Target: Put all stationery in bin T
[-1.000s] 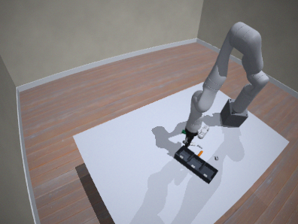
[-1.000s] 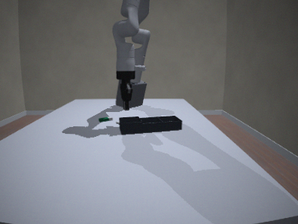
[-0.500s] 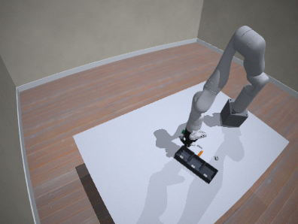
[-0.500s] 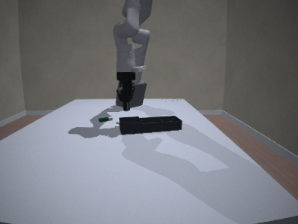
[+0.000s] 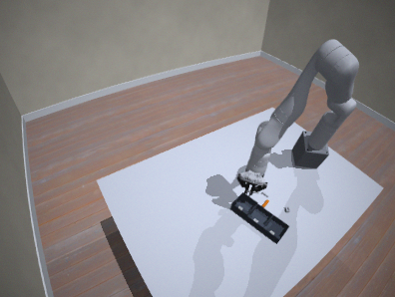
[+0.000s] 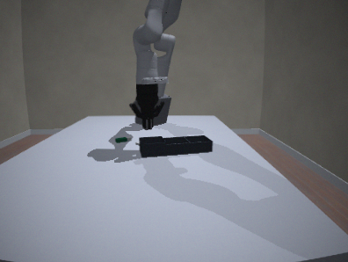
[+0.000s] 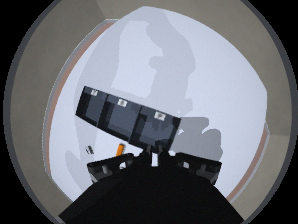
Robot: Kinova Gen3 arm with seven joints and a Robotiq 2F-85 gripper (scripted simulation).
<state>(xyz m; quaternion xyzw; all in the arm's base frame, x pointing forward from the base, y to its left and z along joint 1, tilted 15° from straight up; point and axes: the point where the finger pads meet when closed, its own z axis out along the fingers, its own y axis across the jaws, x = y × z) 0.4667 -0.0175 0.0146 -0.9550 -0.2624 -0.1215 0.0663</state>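
My hand is 10 cm to the right of the long black bin, 7 cm above it and 1 cm short of it. Round my hand: small orange thing 9 cm below, 8 cm behind, 6 cm to the left; thin grey stick 11 cm behind, 9 cm below, 1 cm to the left; small white object 9 cm below, 9 cm behind, 3 cm to the right.
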